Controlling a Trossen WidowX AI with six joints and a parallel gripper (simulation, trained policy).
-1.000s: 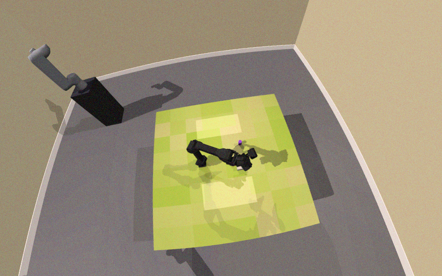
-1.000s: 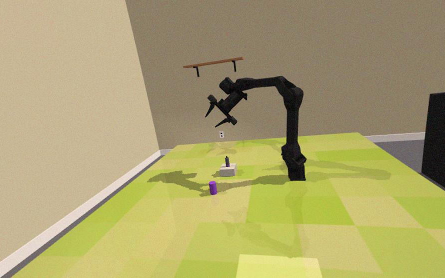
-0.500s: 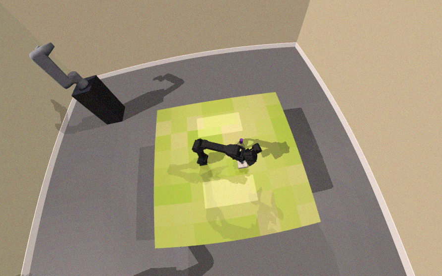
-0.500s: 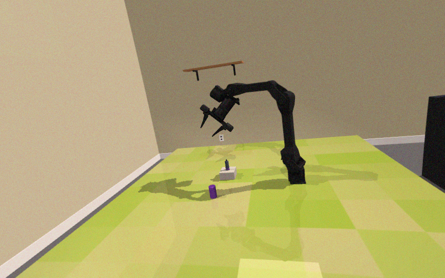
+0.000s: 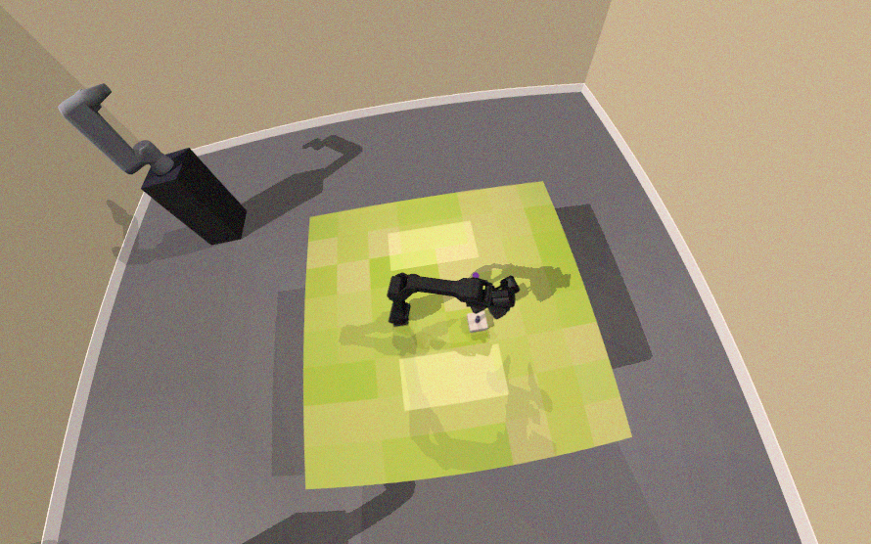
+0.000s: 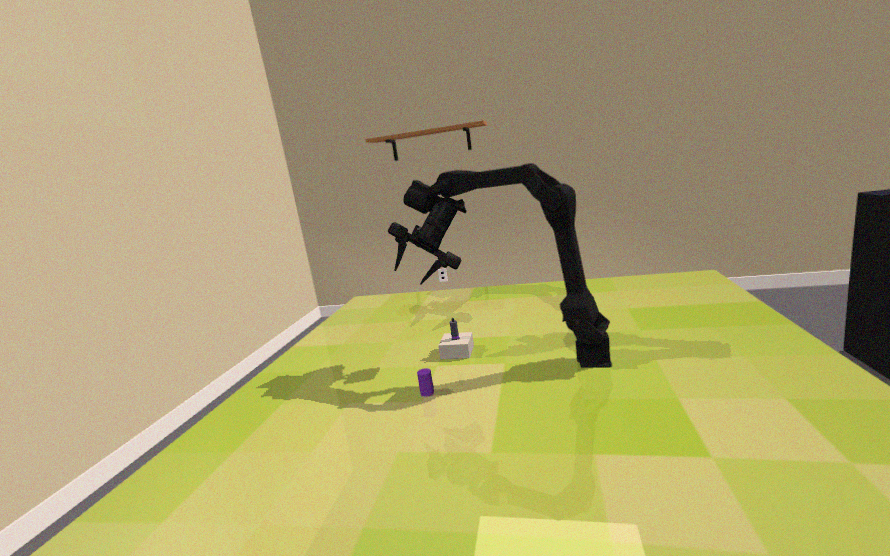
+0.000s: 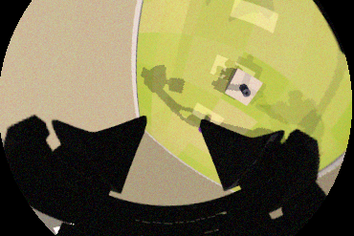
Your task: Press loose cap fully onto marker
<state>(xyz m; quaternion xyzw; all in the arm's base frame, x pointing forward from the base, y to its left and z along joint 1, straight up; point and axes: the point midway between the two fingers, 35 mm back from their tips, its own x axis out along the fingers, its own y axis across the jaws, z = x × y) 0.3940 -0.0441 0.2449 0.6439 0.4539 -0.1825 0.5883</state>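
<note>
Now: the purple cap 50 mm behind my gripper tip, 160 mm to the left of it and 190 mm below it. From my gripper tip the other things lie so: holder block: 90 mm behind, 40 mm to the right, 200 mm below.
</note>
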